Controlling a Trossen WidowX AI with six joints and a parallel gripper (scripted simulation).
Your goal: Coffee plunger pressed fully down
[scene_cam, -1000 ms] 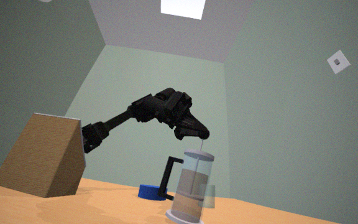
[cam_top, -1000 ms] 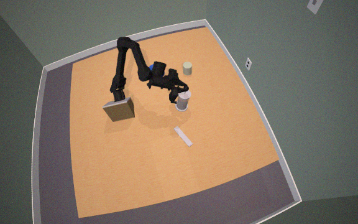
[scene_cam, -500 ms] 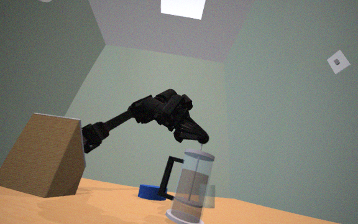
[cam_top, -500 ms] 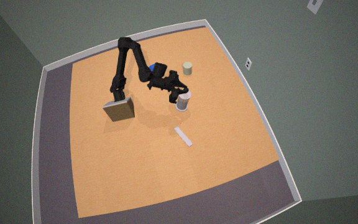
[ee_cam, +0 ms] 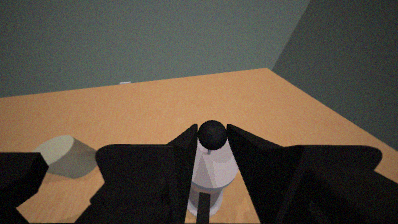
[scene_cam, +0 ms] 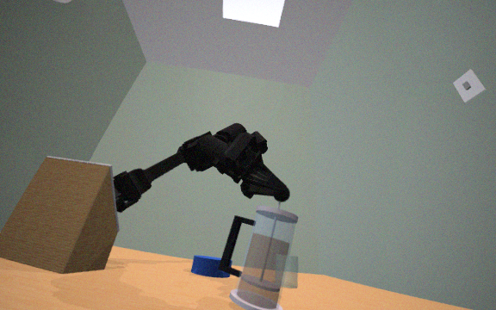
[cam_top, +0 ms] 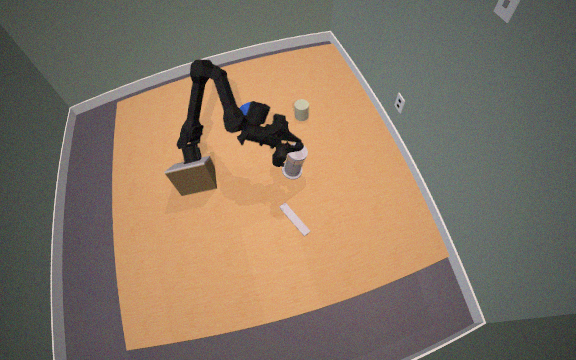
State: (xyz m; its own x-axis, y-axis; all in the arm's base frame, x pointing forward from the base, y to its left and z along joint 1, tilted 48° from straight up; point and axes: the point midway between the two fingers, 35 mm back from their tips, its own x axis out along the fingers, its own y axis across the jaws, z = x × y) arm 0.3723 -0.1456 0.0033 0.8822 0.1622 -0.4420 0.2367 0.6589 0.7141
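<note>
Now: gripper tip 9 cm above the coffee press, 4 cm past it and 1 cm to the right of it.
</note>
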